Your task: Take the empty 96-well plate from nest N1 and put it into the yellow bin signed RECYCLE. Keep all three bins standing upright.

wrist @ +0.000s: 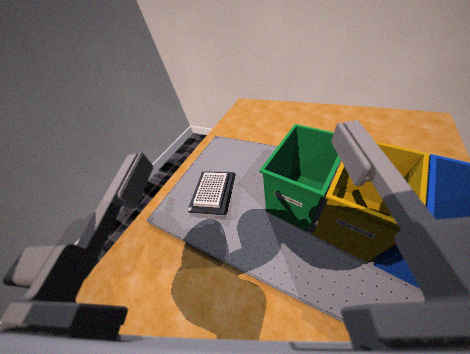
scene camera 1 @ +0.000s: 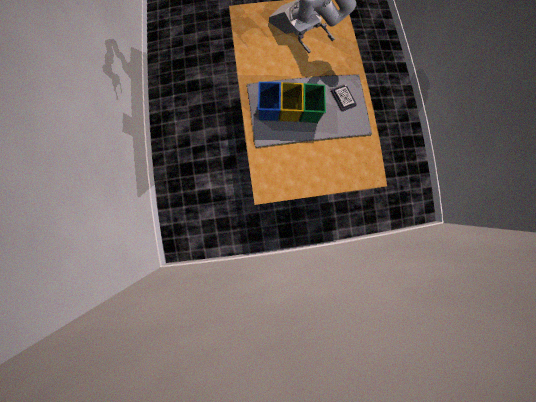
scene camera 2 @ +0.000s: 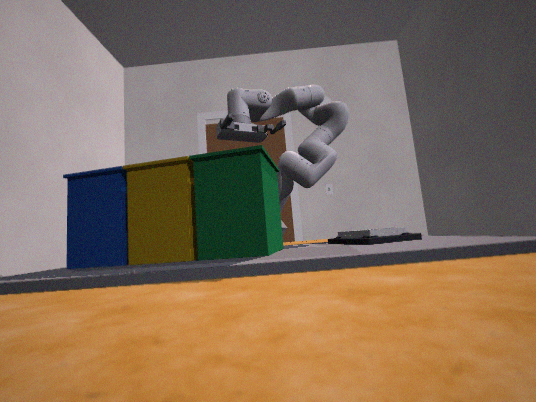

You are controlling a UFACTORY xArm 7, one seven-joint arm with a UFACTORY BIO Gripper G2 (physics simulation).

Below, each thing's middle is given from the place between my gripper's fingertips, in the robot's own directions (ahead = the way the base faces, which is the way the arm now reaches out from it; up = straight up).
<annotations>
I see my gripper 27 cm above the green bin (scene camera 2: pixel 237 204), 21 cm short of it and 4 cm to the left of it. The rest, counted from my hand: yellow bin (scene camera 2: pixel 161 208): 27 cm below, 19 cm ahead, 17 cm to the right; white 96-well plate (wrist: pixel 210 193): 34 cm below, 22 cm to the left, 14 cm ahead; blue bin (scene camera 2: pixel 97 218): 30 cm to the right, 27 cm below, 16 cm ahead.
</annotations>
